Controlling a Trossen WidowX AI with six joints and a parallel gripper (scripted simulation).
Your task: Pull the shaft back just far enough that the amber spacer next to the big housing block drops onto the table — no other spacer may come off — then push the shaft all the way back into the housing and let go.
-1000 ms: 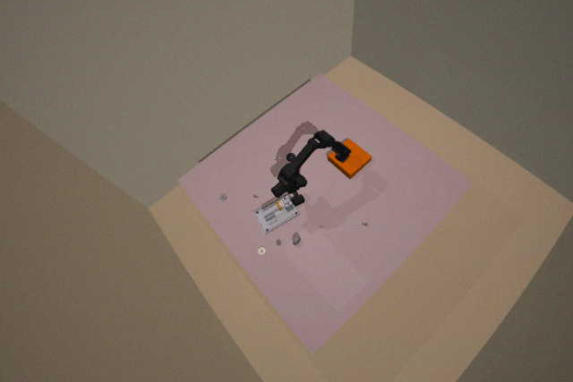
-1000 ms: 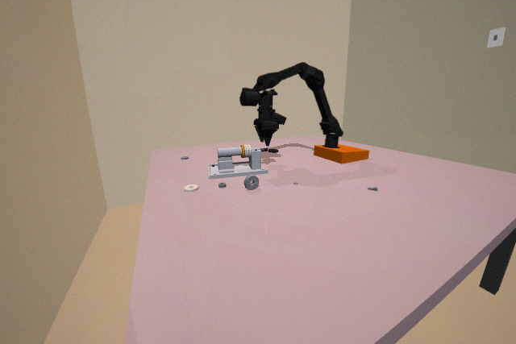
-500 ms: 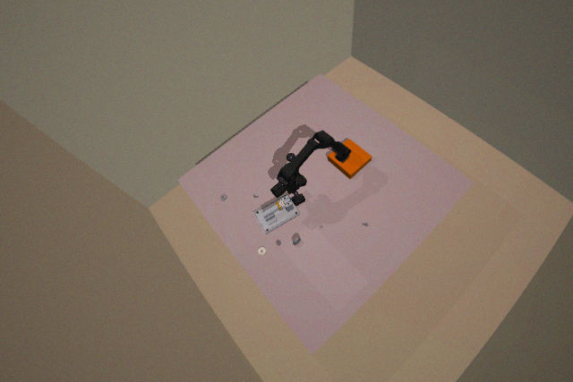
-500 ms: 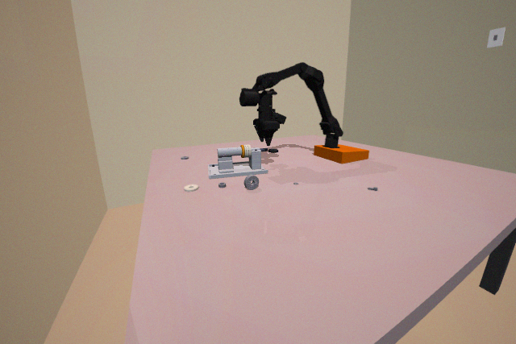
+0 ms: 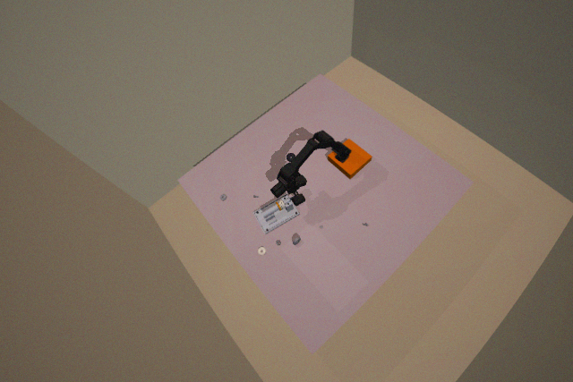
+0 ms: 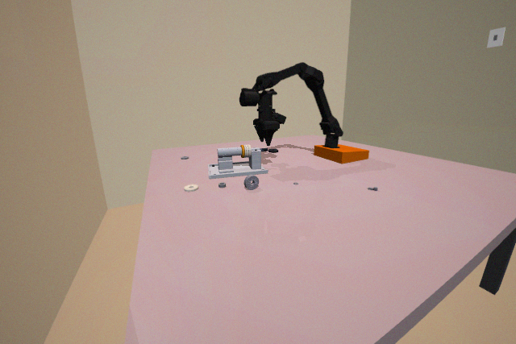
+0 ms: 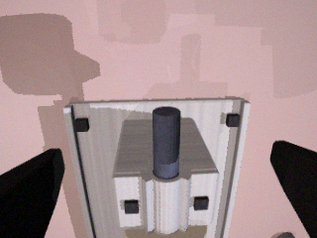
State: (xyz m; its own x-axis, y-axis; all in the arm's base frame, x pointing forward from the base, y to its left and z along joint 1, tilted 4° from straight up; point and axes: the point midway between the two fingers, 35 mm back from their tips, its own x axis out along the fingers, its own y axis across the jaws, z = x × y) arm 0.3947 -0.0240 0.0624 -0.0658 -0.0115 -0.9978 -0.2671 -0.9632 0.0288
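The amber spacer is 100 mm ahead of my gripper tip, 30 mm to the right of it and 30 mm below it. Also, from my gripper tip: nut (230 mm ahead, 100 mm to the left, 100 mm below); cream washer (330 mm ahead, 100 mm below, 70 mm to the left).
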